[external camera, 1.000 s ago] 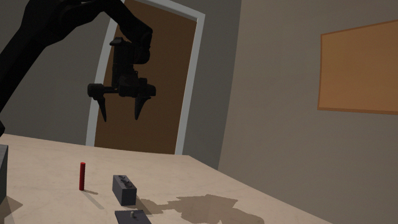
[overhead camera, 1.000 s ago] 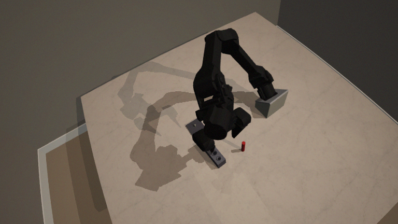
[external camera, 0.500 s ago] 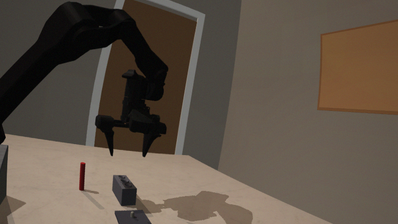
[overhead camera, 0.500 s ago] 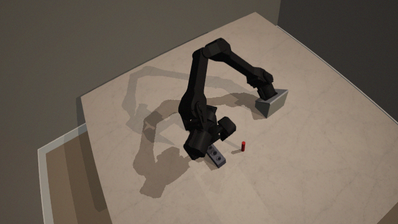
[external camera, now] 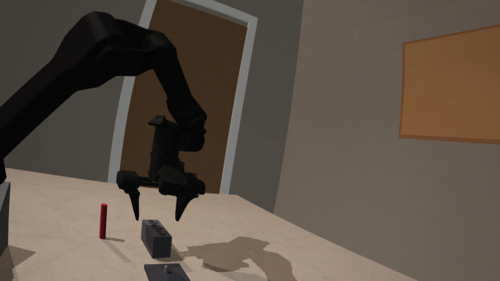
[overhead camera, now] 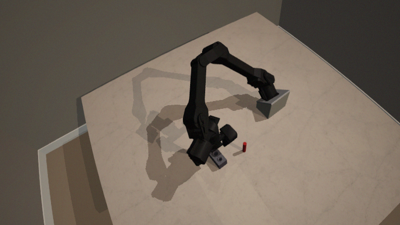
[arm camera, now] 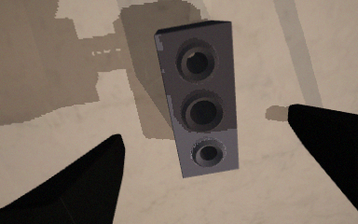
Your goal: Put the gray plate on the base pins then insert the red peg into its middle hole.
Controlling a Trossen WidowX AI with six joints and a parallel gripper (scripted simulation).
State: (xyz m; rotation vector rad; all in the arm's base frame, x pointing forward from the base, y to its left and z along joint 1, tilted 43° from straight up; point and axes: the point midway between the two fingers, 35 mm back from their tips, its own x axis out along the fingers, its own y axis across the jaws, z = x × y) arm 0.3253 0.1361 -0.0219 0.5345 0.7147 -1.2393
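The gray plate lies 3 cm below my gripper tip. The rest, counted from my gripper tip: red peg (12 cm behind, 3 cm to the left, 3 cm below); then dark base (14 cm to the right, 6 cm below, 1 cm ahead).
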